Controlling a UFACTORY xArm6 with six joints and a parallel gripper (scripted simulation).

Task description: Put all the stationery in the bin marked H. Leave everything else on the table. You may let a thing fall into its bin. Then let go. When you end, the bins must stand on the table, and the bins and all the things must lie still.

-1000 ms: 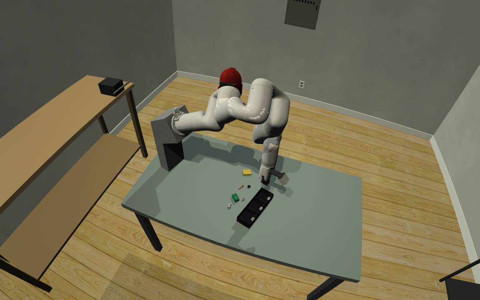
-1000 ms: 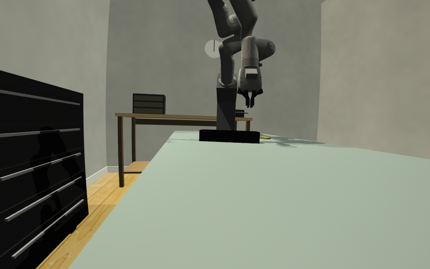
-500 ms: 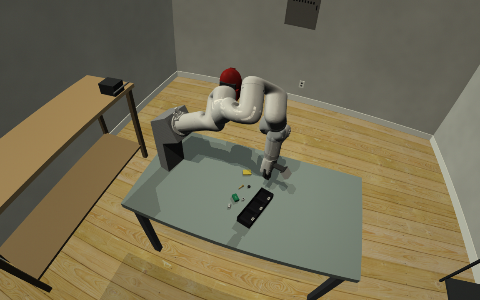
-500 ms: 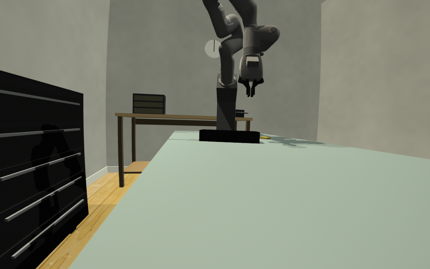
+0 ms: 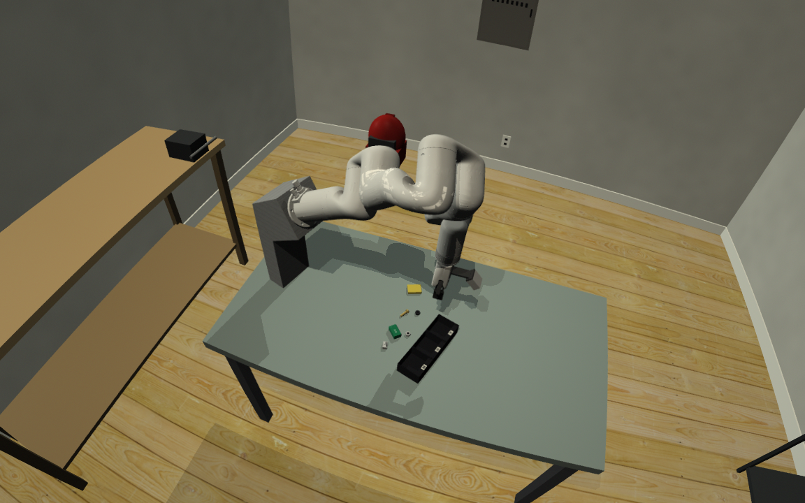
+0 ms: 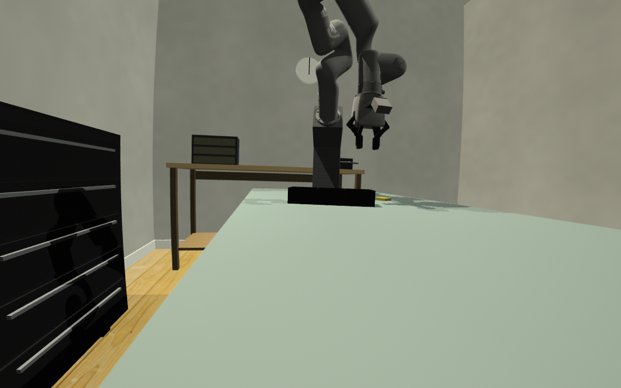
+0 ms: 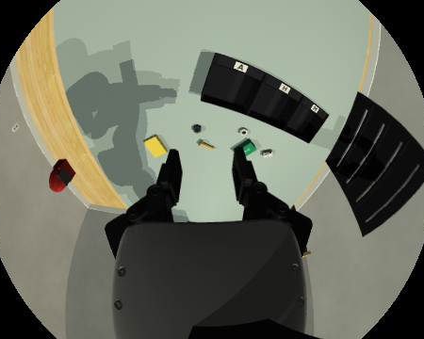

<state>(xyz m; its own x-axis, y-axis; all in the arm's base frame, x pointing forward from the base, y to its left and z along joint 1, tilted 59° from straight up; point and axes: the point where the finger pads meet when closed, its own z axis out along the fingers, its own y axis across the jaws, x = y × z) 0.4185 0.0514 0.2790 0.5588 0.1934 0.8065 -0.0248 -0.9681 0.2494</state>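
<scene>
Right now my hand is 10 cm past the yellow block, 14 cm to the right of it and 19 cm above it. Also, from my hand: black item: 6 cm behind, 3 cm to the left, 19 cm below; bin rack: 12 cm to the right, 17 cm below; brass piece: 11 cm behind, 2 cm to the left, 19 cm below.
</scene>
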